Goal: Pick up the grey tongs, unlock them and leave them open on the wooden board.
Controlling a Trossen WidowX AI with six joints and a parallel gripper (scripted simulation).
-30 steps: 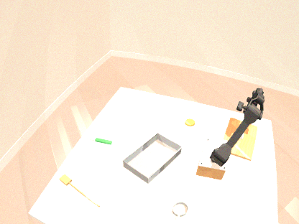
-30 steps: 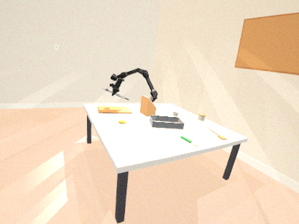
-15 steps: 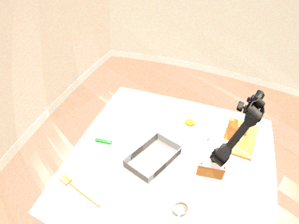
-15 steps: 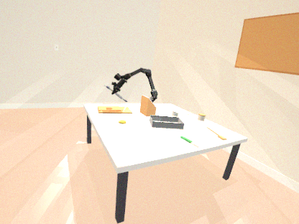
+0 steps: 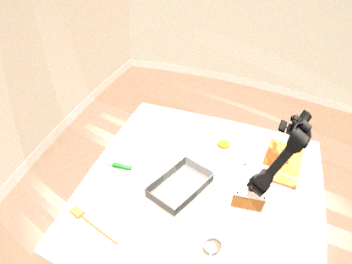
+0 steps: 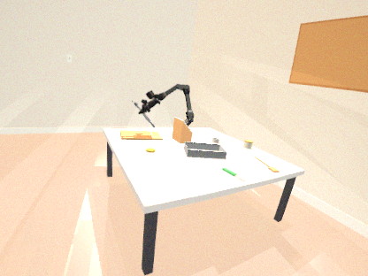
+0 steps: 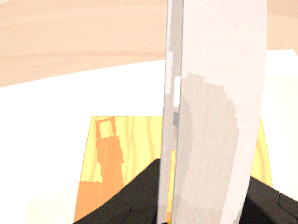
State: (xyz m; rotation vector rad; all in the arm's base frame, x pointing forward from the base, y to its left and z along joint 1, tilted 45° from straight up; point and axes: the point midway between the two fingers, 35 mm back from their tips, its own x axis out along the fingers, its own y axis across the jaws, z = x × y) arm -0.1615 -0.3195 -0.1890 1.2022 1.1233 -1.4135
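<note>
The wooden board is 30 mm to the left of my gripper tip and 200 mm below it. Round my gripper tip: grey roasting tin: 520 mm ahead, 390 mm to the left, 180 mm below; yellow disc: 390 mm ahead, 200 mm below.
</note>
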